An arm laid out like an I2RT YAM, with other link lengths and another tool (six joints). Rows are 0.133 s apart.
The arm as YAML. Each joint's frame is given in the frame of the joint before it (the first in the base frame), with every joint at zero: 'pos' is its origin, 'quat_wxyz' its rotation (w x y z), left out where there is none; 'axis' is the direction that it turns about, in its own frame. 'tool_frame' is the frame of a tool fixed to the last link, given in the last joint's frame.
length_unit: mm
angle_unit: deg
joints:
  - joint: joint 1
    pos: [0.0, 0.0, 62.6]
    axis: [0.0, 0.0, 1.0]
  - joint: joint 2
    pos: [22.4, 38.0, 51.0]
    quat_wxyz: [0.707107, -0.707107, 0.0, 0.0]
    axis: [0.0, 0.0, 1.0]
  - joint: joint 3
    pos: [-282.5, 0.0, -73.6]
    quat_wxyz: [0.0, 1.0, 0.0, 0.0]
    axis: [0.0, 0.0, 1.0]
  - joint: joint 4
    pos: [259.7, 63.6, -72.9]
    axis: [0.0, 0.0, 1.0]
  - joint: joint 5
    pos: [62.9, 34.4, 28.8]
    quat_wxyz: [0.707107, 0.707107, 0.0, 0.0]
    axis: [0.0, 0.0, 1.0]
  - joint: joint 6
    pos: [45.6, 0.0, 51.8]
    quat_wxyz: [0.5, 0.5, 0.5, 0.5]
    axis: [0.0, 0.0, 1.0]
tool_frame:
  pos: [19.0, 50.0, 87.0]
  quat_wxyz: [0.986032, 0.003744, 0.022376, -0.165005]
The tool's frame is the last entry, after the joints.
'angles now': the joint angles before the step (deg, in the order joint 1, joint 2, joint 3, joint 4, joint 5, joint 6). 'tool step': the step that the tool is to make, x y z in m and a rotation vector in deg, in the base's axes. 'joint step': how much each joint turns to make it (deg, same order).
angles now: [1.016, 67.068, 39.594, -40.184, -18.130, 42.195]
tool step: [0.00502, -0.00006, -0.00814, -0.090, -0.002, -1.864]
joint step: [0.022, 1.136, -1.137, 2.820, 0.809, 1.792]
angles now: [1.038, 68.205, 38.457, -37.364, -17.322, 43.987]
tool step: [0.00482, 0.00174, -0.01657, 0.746, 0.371, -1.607]
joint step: [0.001, 2.361, -2.492, 5.050, -0.065, 1.859]
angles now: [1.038, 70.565, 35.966, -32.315, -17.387, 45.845]
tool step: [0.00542, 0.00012, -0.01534, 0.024, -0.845, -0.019]
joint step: [0.001, 2.274, -2.165, 5.291, 0.000, 0.023]
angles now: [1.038, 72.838, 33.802, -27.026, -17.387, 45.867]
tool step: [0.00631, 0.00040, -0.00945, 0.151, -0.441, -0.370]
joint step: [-0.001, 2.273, -0.809, 3.649, 0.021, 0.414]
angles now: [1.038, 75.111, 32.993, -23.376, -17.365, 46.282]
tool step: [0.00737, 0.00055, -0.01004, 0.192, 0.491, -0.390]
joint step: [0.000, 3.453, -0.021, 3.124, -0.022, 0.459]
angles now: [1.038, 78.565, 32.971, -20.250, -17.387, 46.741]
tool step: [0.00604, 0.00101, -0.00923, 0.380, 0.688, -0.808]
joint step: [0.023, 3.125, 0.000, 2.733, -0.021, 0.963]
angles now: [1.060, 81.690, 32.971, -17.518, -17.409, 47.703]
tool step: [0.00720, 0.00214, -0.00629, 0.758, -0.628, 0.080]
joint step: [0.088, 2.340, 0.022, 3.060, -0.677, 0.328]
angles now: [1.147, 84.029, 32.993, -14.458, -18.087, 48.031]
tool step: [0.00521, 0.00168, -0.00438, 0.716, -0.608, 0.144]
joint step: [0.000, 1.640, -0.022, 2.339, -0.699, 0.174]
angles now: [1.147, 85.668, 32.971, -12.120, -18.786, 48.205]
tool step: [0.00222, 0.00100, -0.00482, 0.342, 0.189, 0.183]
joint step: [0.044, 1.574, 0.001, 1.398, -0.372, 0.022]
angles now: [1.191, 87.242, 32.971, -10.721, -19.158, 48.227]
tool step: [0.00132, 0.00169, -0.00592, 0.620, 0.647, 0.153]
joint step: [0.065, 1.945, 0.001, 1.376, -0.613, 0.196]
